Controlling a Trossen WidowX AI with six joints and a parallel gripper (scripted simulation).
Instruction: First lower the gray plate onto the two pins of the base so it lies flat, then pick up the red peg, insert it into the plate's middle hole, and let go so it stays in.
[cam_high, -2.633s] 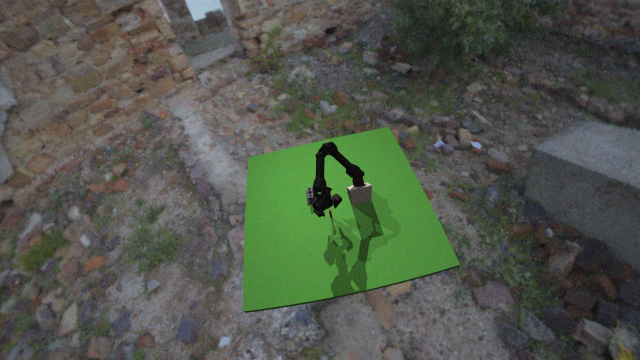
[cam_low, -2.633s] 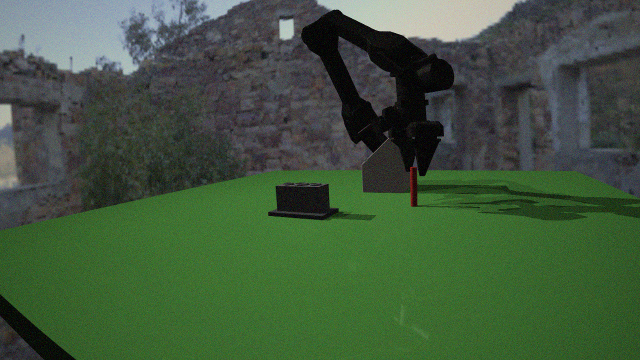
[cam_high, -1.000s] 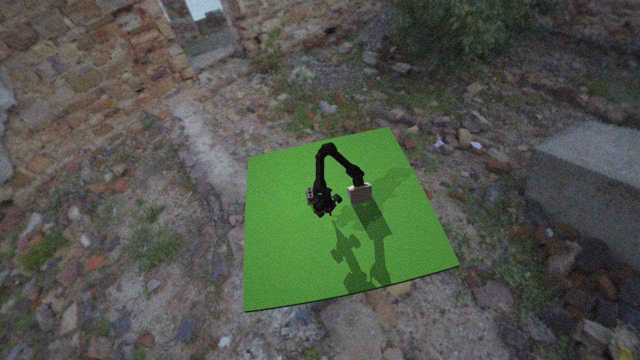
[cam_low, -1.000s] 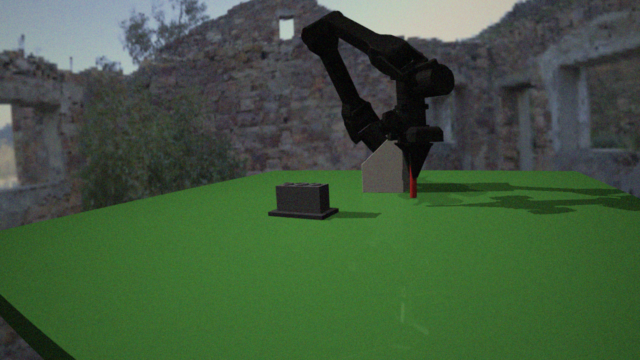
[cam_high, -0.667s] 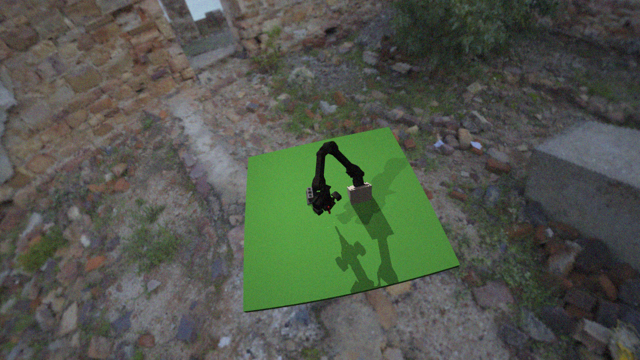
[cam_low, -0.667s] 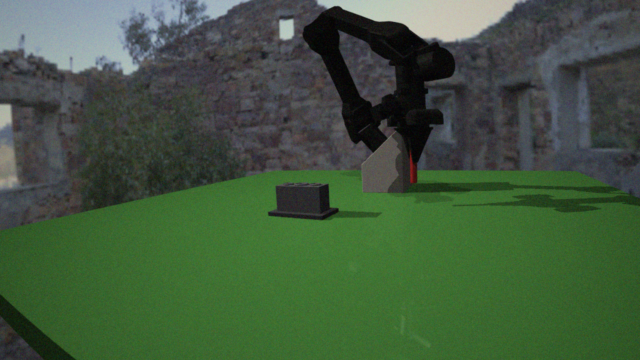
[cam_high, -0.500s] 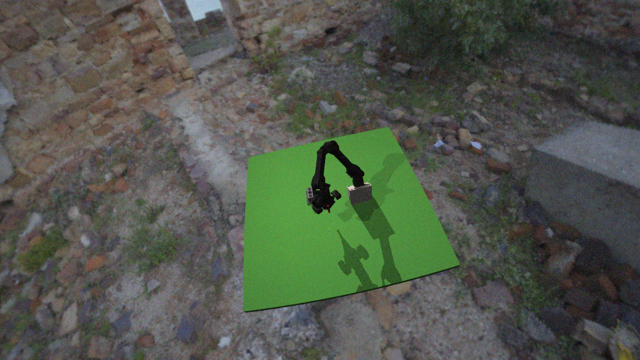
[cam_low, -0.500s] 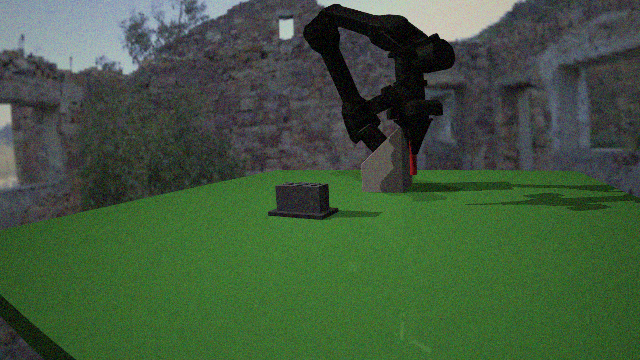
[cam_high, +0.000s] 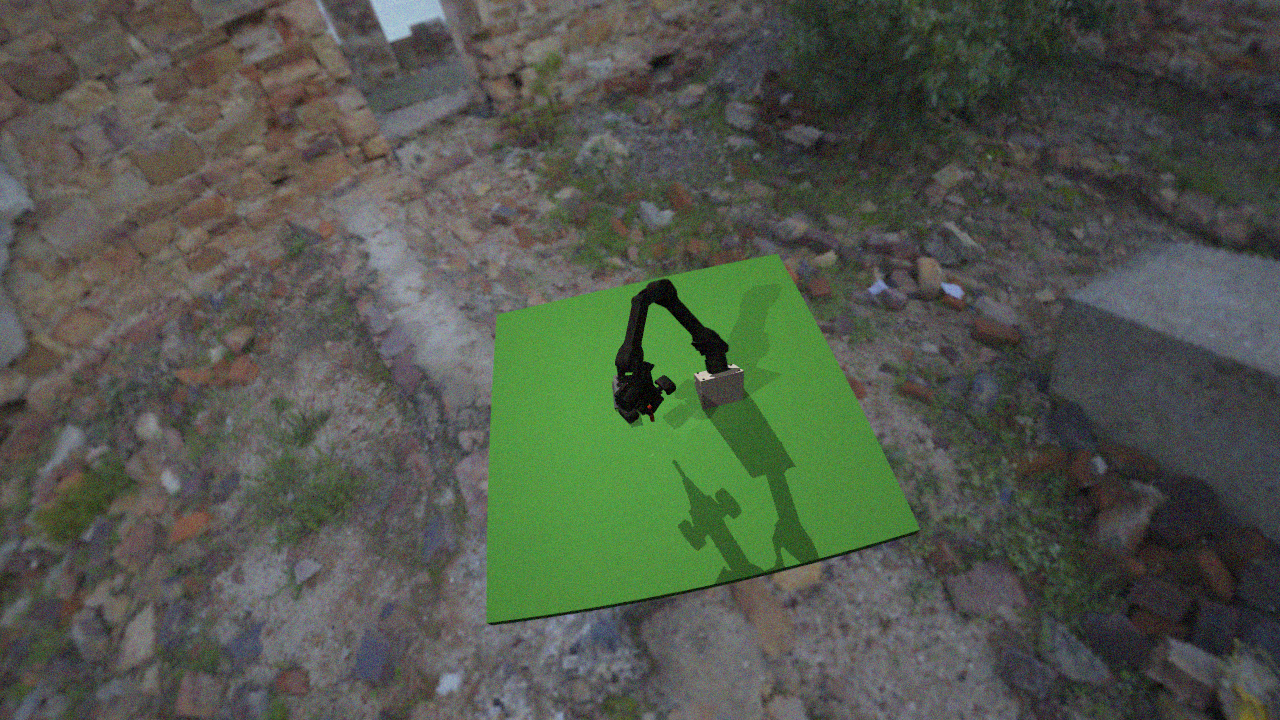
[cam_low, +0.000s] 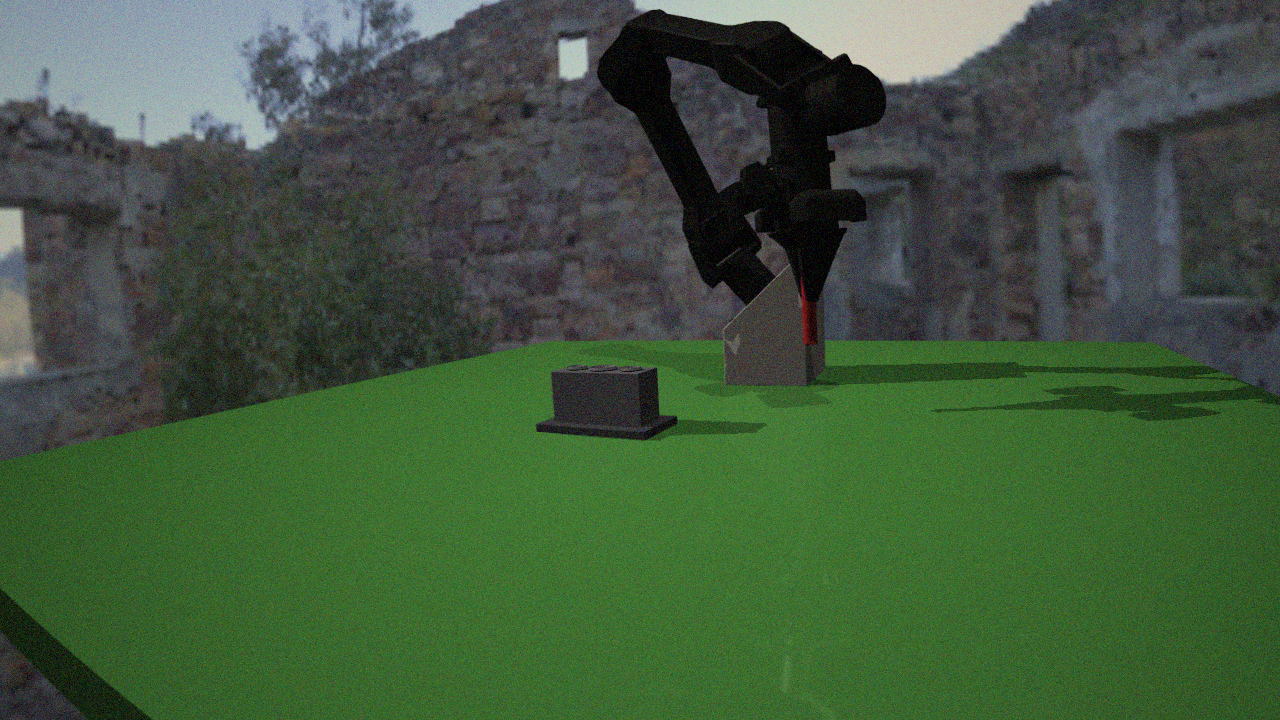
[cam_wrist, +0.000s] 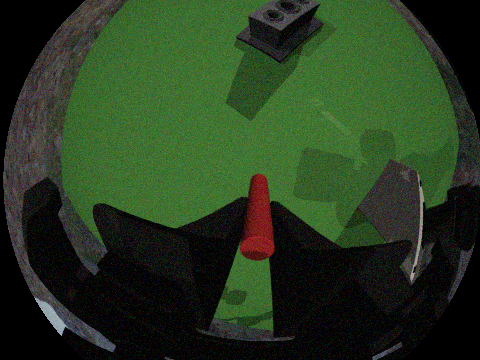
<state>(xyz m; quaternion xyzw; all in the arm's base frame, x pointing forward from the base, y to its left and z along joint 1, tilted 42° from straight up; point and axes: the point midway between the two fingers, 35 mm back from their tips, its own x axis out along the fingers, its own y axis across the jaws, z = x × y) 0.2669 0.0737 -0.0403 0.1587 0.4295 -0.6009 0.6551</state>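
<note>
The gray plate lies 19 cm to the right of my gripper tip, 7 cm below it and 7 cm ahead of it. From my gripper tip the other things lie so: dark base 19 cm to the right, 11 cm below, 7 cm ahead; red peg right at my gripper tip.
</note>
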